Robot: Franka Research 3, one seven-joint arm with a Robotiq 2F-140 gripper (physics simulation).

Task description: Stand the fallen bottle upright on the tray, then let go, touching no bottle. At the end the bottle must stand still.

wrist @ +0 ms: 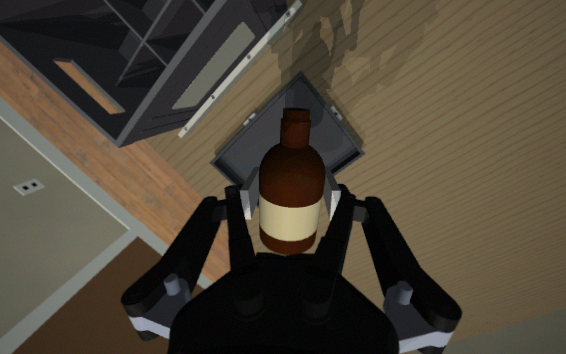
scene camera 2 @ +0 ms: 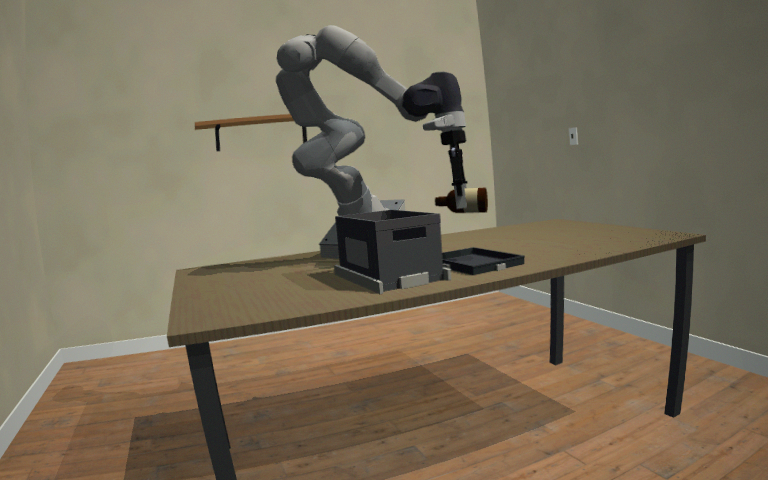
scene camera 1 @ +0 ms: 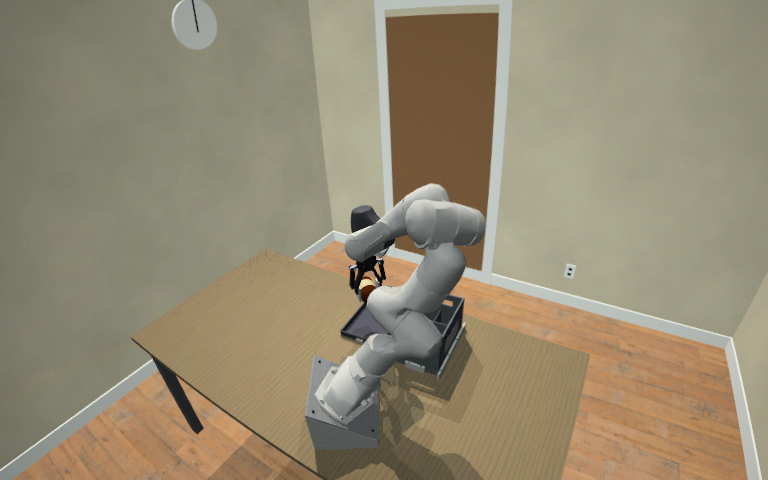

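Note:
A brown bottle (scene camera 1: 367, 289) (scene camera 2: 474, 200) (wrist: 290, 190) with a cream label lies level in the air, its neck pointing left in the scene camera 2 view. My gripper (scene camera 1: 368, 284) (scene camera 2: 460, 199) (wrist: 291, 177) points down and is shut on the bottle around its body, one finger on each side. The bottle hangs well above the dark shallow tray (scene camera 1: 346, 335) (scene camera 2: 512, 261) (wrist: 345, 160) and does not touch it. In the wrist view the neck covers part of the tray. The arm hides part of the tray in the scene camera 1 view.
A tall dark crate (scene camera 1: 454, 328) (scene camera 2: 408, 254) (wrist: 165, 85) with inner dividers stands on the table (scene camera 1: 226, 322) (scene camera 2: 254, 300) (wrist: 450, 165) close beside the tray. Light brackets sit at the crate's foot. A shelf (scene camera 2: 243, 121) is on the wall behind the arm.

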